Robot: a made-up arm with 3 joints.
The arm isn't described. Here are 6 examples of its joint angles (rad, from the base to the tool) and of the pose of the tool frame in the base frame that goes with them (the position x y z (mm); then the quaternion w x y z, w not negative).
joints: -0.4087 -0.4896 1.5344
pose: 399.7 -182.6 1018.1 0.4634 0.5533 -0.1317 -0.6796
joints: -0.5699 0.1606 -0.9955
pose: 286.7 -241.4 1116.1 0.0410 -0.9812 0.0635 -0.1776
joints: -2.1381 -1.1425 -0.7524
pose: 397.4 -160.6 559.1 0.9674 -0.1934 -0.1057 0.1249
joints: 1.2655 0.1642 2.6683
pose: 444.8 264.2 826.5 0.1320 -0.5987 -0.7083 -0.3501
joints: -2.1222 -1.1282 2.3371
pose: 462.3 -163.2 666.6 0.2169 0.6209 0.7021 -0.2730
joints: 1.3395 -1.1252 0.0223
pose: 362.8 128.0 877.0 0.4792 0.7813 -0.3786 -0.1289
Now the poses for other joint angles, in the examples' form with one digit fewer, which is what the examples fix.
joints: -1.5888 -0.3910 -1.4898
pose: 376 -373 670 0.819 -0.522 0.099 -0.216
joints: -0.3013 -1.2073 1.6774
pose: 416 -141 895 0.345 0.622 0.104 -0.695
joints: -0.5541 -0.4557 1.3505
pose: 398 -224 1014 0.396 0.650 -0.092 -0.641
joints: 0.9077 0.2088 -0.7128
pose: 349 331 940 0.711 0.670 -0.187 0.104
